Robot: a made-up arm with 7 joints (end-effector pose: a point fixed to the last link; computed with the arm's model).
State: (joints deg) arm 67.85 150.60 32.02 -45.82 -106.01 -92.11 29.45
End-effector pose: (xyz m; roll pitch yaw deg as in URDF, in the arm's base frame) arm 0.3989 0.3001 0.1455 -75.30 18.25 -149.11
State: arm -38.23 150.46 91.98 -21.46 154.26 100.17 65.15
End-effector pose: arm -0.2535 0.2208 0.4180 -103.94 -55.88 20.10
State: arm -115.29 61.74 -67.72 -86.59 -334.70 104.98 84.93
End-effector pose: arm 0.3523 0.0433 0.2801 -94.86 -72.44 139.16
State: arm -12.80 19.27 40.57 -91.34 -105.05 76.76 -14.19
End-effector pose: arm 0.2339 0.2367 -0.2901 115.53 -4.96 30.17
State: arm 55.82 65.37 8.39 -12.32 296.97 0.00 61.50
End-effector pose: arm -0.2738 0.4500 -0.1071 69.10 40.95 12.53
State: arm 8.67 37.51 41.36 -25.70 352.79 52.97 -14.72
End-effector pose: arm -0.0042 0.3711 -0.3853 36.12 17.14 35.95
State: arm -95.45 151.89 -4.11 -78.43 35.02 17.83 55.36
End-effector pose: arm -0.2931 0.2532 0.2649 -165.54 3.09 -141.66
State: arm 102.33 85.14 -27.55 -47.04 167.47 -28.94 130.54
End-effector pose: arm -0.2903 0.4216 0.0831 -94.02 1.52 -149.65
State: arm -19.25 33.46 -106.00 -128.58 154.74 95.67 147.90
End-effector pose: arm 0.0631 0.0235 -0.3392 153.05 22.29 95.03
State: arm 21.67 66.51 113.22 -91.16 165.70 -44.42 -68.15
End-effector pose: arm -0.1242 0.4217 0.0448 -117.43 16.13 -160.13
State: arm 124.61 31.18 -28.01 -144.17 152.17 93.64 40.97
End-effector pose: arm -0.3000 -0.0322 0.0396 123.23 43.83 -84.68
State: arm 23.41 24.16 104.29 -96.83 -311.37 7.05 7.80
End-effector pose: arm -0.1899 0.3137 -0.2218 -133.91 -45.27 -139.05
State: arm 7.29 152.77 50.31 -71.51 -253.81 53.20 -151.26
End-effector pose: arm 0.1675 0.0853 0.4444 -50.50 77.45 130.73
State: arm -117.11 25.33 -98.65 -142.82 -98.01 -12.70 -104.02
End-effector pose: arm 0.2606 -0.1529 0.0592 -37.48 -11.52 -65.04
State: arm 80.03 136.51 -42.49 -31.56 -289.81 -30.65 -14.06
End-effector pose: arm 0.1788 0.4853 0.1245 35.08 55.47 -74.31
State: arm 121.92 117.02 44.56 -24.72 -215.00 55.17 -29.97
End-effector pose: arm 0.0741 0.5266 0.0620 34.15 -7.98 37.49
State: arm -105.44 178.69 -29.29 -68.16 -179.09 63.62 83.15
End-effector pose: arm -0.4191 0.2161 0.1276 -144.31 0.51 68.83
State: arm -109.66 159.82 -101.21 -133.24 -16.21 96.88 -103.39
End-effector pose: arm -0.0962 0.3163 0.0417 171.18 65.47 95.79
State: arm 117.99 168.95 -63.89 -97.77 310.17 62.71 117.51
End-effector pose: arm 0.1638 0.3896 -0.0558 -17.82 41.85 -108.02
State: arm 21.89 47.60 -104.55 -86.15 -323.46 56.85 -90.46
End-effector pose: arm -0.2132 0.1572 -0.3676 -42.98 -49.45 -141.23
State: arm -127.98 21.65 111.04 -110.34 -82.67 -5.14 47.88
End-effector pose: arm 0.3096 0.1266 0.2094 -84.09 -0.33 -171.52
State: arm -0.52 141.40 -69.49 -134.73 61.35 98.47 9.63
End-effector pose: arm 0.0578 0.2985 0.1264 92.09 66.65 48.87
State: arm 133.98 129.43 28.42 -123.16 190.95 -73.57 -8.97
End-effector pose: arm 0.0222 0.3321 -0.1385 40.65 -39.79 53.41
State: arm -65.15 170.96 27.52 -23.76 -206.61 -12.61 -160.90
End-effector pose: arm -0.4044 0.1144 0.3321 -141.59 -39.95 -58.94
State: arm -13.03 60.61 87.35 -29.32 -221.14 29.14 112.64
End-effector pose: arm 0.0792 0.5027 -0.1592 115.75 11.14 -16.59
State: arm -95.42 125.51 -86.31 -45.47 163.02 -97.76 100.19
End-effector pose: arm -0.0008 0.4858 0.1863 114.89 51.11 93.10
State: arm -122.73 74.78 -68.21 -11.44 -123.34 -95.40 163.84
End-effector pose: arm 0.2834 0.3122 0.3333 14.49 -33.32 22.60
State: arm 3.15 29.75 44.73 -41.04 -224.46 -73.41 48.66
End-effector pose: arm 0.0654 0.3331 -0.4002 -62.83 23.86 -113.92
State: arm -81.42 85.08 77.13 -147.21 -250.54 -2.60 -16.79
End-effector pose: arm -0.0108 0.2653 0.1323 91.61 55.19 125.53
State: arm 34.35 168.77 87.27 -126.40 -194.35 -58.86 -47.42
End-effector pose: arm 0.2054 -0.0925 0.2702 143.76 -52.30 153.20
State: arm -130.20 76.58 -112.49 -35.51 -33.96 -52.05 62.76
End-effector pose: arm 0.3149 0.2779 0.3220 75.29 -1.03 -100.66
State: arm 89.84 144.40 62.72 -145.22 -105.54 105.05 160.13
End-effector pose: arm 0.2564 0.1585 -0.0128 179.66 -21.44 110.39
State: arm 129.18 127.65 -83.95 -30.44 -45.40 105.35 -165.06
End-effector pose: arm 0.0389 0.5130 0.1378 16.77 6.22 -66.75
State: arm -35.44 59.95 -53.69 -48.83 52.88 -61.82 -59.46
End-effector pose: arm 0.3348 0.3237 -0.2236 117.02 0.71 -112.83
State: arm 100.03 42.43 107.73 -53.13 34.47 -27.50 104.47
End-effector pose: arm -0.3800 0.2634 0.2183 -155.80 -32.96 -146.88
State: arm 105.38 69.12 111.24 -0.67 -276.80 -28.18 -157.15
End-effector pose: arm -0.3171 0.3612 0.2346 149.95 24.87 91.87
